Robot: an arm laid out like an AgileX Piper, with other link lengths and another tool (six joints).
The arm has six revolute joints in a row. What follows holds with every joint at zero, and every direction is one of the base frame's. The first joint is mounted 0.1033 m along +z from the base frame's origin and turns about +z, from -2.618 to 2.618 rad. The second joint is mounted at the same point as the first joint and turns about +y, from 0 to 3.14 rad. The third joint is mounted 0.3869 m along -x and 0.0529 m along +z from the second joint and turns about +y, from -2.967 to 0 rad. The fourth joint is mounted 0.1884 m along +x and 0.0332 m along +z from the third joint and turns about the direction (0.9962, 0, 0.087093), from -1.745 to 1.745 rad. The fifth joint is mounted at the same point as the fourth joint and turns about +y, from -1.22 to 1.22 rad. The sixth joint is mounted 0.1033 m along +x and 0.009 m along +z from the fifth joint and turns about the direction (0.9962, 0, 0.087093), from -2.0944 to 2.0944 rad. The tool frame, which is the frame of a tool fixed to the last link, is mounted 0.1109 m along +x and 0.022 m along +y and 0.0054 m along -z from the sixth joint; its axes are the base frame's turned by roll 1.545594, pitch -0.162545 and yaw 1.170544 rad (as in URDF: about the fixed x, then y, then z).
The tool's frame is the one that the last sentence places.
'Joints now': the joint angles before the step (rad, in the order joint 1, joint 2, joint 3, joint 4, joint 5, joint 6). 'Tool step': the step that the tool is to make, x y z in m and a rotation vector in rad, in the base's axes. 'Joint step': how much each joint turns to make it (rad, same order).
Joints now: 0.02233, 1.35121, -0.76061, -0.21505, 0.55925, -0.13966
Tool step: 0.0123, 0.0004, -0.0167, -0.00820, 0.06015, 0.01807
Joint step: 0.00007, 0.07848, -0.00174, -0.00195, -0.01858, -0.01548
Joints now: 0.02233, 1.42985, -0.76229, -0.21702, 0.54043, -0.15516
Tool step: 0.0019, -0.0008, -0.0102, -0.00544, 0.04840, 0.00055
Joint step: 0.00002, 0.03952, -0.00010, -0.00390, 0.00931, 0.00001
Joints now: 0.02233, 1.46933, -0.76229, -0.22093, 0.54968, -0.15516
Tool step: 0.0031, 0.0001, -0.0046, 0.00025, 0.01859, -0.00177
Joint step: 0.00004, 0.02241, -0.00408, -0.00002, 0.00048, 0.00190
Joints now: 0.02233, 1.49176, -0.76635, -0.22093, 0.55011, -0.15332
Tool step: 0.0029, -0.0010, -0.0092, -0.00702, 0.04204, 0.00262
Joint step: 0.00022, 0.03906, -0.00397, -0.00657, 0.00732, 0.00034
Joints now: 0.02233, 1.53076, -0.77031, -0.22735, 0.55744, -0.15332
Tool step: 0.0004, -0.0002, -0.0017, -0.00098, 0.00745, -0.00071
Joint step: -0.00001, 0.00685, -0.00025, -0.00153, 0.00108, 0.00157
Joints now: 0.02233, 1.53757, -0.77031, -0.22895, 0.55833, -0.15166
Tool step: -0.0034, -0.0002, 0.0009, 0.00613, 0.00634, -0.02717
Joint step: -0.00024, -0.00648, 0.00000, 0.00014, 0.01622, 0.02562
